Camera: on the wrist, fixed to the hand. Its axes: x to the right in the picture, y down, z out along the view.
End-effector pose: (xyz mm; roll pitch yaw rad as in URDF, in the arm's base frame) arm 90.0 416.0 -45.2 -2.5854 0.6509 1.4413
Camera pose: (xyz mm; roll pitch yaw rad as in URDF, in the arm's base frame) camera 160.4 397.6 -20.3 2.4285 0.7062 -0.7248
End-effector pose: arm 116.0 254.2 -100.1 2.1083 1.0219 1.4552
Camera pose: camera 106.3 305.3 -43.5 2.1378 -0.2946 0.5326
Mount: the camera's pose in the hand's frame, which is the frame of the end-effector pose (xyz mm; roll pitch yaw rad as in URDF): -22.4 53.8 -50.2 0.1559 -0.3314 1.5139
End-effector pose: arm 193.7 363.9 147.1 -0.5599 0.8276 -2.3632
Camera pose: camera 255.1 397.8 115.5 0.9717 0.1935 -0.6597
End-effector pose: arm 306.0 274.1 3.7 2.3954 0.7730 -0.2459
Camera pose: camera 338.8 260.3 71.9 2.4516 -0.2529 -1.4808
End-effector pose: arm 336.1 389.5 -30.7 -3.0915 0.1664 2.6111
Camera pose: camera 376.8 430.8 19.8 3.1212 0.3855 1.0310
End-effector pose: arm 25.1 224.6 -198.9 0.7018 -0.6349 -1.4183
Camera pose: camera 95.3 251.5 -215.1 -0.7949 -0.8076 0.8915
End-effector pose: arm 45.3 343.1 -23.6 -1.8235 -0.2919 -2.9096
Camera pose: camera 40.8 405.8 -67.9 -1.2133 1.2164 -2.6800
